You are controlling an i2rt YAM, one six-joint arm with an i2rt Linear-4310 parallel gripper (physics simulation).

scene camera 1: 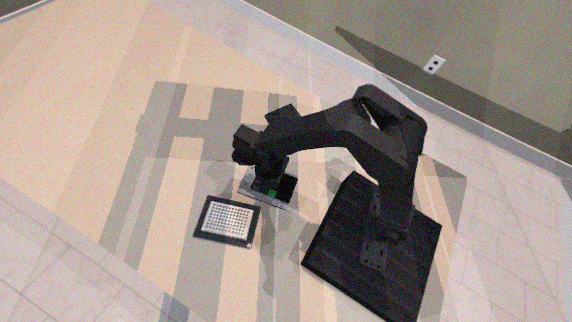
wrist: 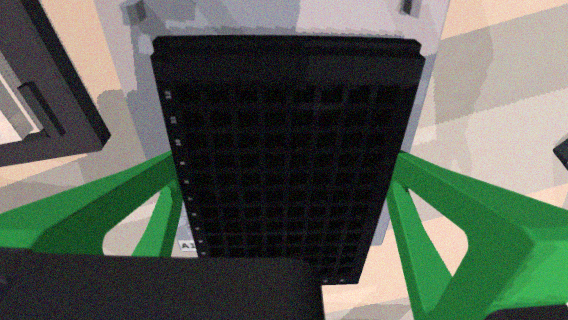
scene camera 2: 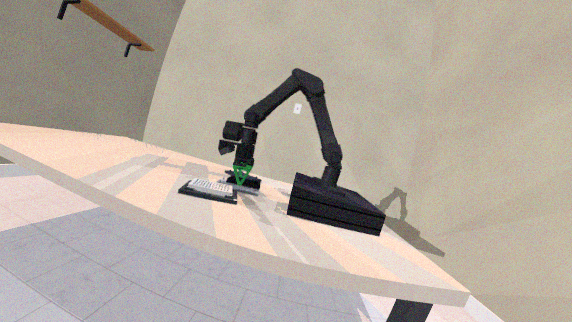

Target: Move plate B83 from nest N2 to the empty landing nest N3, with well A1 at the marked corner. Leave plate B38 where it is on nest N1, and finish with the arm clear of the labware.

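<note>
My gripper [scene camera 1: 272, 193] [scene camera 2: 241, 182] [wrist: 284, 160] has its green fingers shut on the long sides of a black well plate [scene camera 1: 288, 188] [scene camera 2: 251, 184] [wrist: 285, 65]. The plate is over a light grey nest [scene camera 1: 245, 188] [wrist: 250, 17], whose A1 tag shows beside the left finger in the wrist view. Any gap between plate and nest is hard to tell. A white well plate [scene camera 1: 226, 219] [scene camera 2: 210, 186] sits in a black nest [scene camera 1: 201, 231] [scene camera 2: 207, 197] [wrist: 55, 80] beside it. A dark nest [scene camera 1: 281, 113] shows partly behind the arm. Plate and nest names are not legible.
The arm's black base block [scene camera 1: 335, 260] [scene camera 2: 335, 212] stands on the wooden table at the right of both scene views. The arm arches over from it. A dark corner also shows at the right edge of the wrist view. Striped shadows cross the table.
</note>
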